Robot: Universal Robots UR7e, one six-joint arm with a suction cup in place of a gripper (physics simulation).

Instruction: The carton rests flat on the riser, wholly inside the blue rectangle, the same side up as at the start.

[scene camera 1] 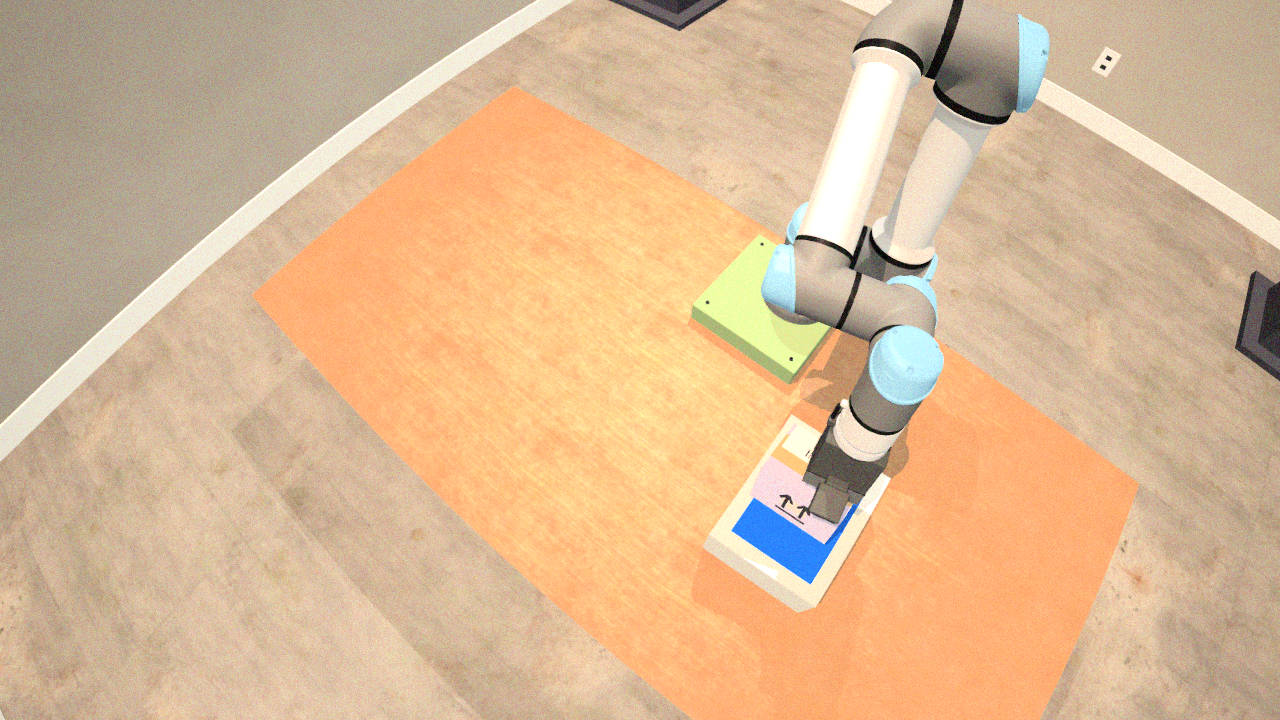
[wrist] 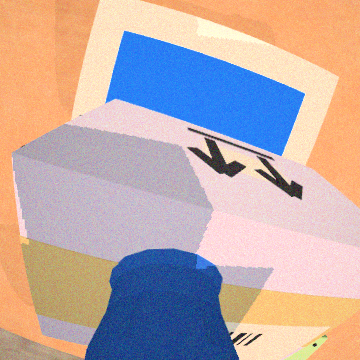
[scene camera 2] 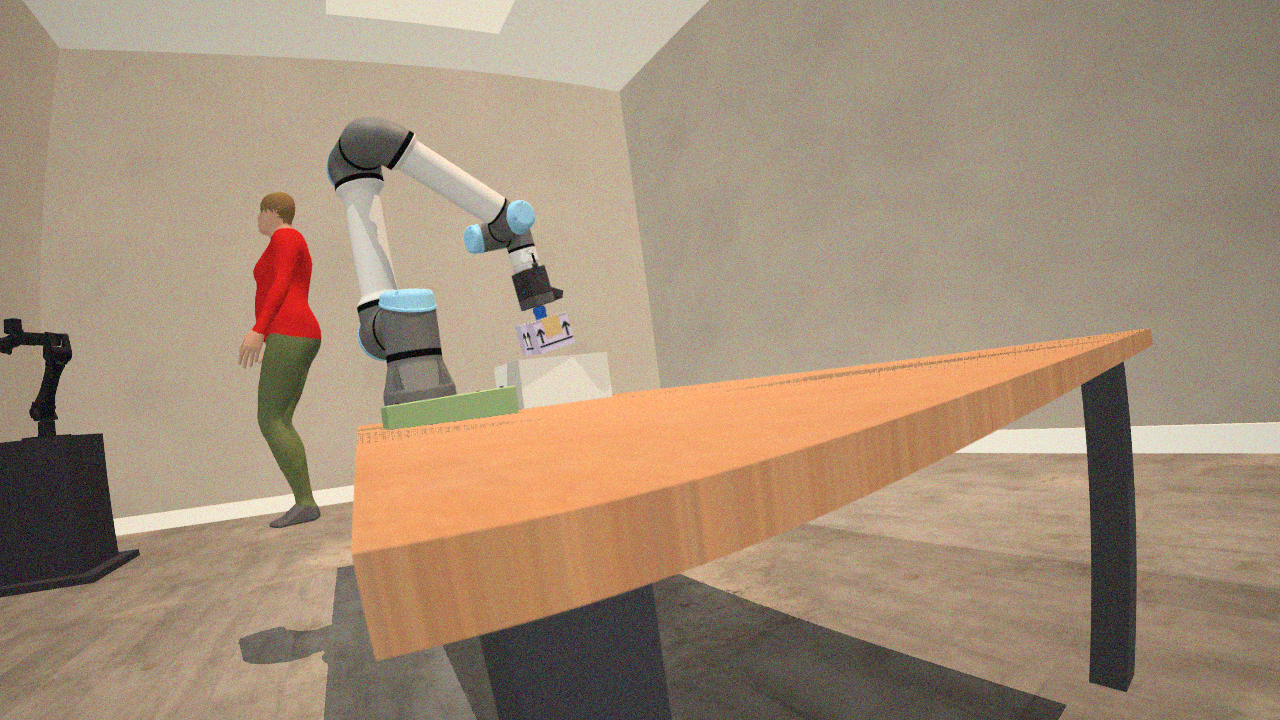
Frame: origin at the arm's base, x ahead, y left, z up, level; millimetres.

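Where they show: hand, tool point: (wrist: 164, 253); arm's base, link origin: (scene camera 2: 421, 401).
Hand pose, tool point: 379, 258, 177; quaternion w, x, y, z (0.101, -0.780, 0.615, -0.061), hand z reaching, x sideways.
Things, the pixels of their top centre, and the offset from my tool point, as dx, dy, dz. Level surfaces: height alone.
- carton, top centre: (wrist: 223, 343) (scene camera 1: 819, 472) (scene camera 2: 541, 313) -10, -23, +23
- cream riser, top centre: (wrist: 180, 180) (scene camera 1: 803, 506) (scene camera 2: 548, 359) +1, -7, -102
- blue rectangle, top centre: (wrist: 180, 180) (scene camera 1: 803, 506) +1, -7, -102
- orange table, surface height: dz -223
My suction cup (scene camera 2: 538, 311) (wrist: 165, 305) is blue and holds the carton (scene camera 1: 771, 480) (scene camera 2: 544, 334) (wrist: 280, 245) by its top; the cup is hidden in scene camera 1. The carton is pale pink with orange tape and black arrows. In scene camera 2 it hangs tilted, a little above the cream riser (scene camera 1: 759, 566) (scene camera 2: 568, 380) (wrist: 320, 100), and its arrows point upward. The blue rectangle (scene camera 1: 774, 540) (wrist: 205, 90) on the riser's top shows beside the carton; the carton and tool hide the rest of it.
A green block (scene camera 1: 738, 308) (scene camera 2: 447, 408) (wrist: 311, 351) lies on the orange table (scene camera 1: 429, 268) (scene camera 2: 716, 447) (wrist: 30, 65) near the arm's base. A person in a red top (scene camera 2: 286, 282) stands behind the table. A black arm (scene camera 2: 49, 376) stands on a dark pedestal (scene camera 2: 53, 510) at the left.
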